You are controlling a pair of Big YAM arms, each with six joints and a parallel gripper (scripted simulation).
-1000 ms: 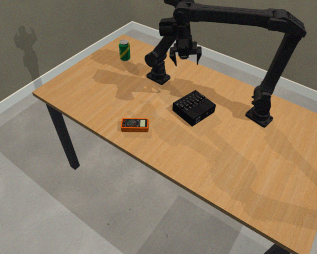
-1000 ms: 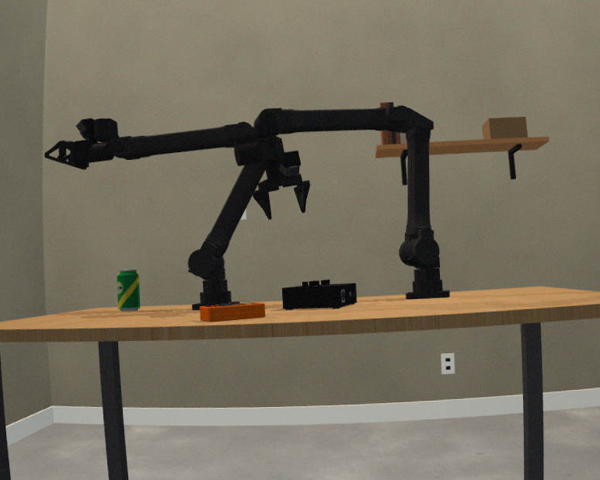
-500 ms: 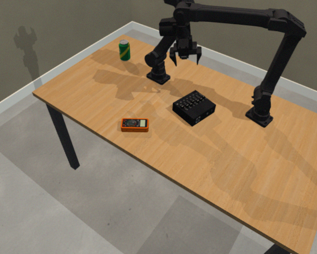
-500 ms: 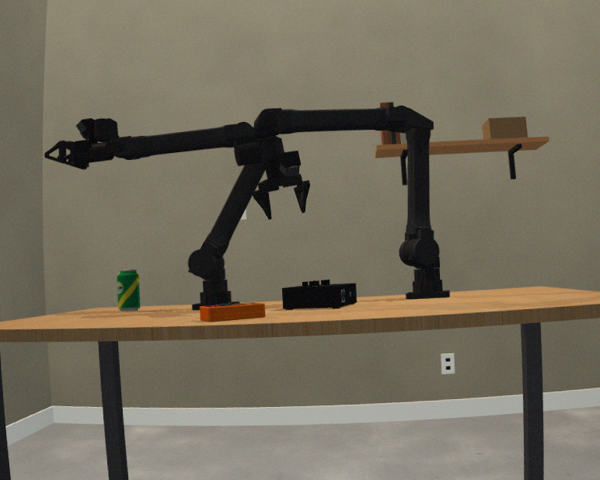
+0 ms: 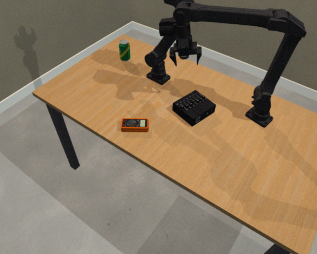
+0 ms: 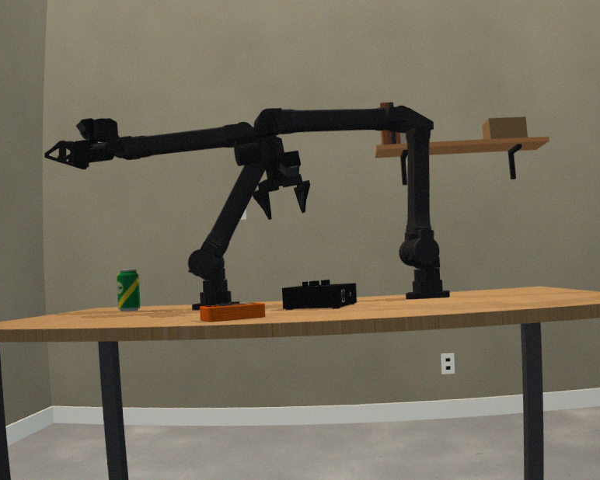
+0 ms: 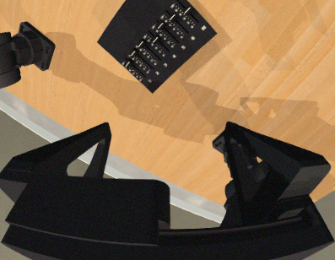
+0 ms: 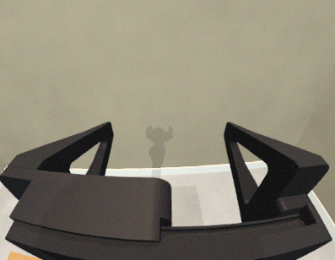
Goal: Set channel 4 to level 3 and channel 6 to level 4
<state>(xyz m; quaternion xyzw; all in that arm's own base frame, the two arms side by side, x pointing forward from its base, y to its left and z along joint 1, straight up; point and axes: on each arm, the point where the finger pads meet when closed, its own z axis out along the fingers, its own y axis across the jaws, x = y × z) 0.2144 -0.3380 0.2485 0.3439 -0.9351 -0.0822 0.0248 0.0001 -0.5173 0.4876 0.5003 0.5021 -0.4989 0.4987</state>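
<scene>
My left hand is 180 mm above the channel 4 fader cap, 70 mm to the right of it and 20 mm short of it. Also, from my left hand: M fader cap 180 mm below, 90 mm ahead, 40 mm to the left; then channel 5 fader cap 180 mm below, 70 mm to the left, 50 mm ahead; then channel 6 fader cap 180 mm below, 70 mm ahead, 60 mm to the left.
</scene>
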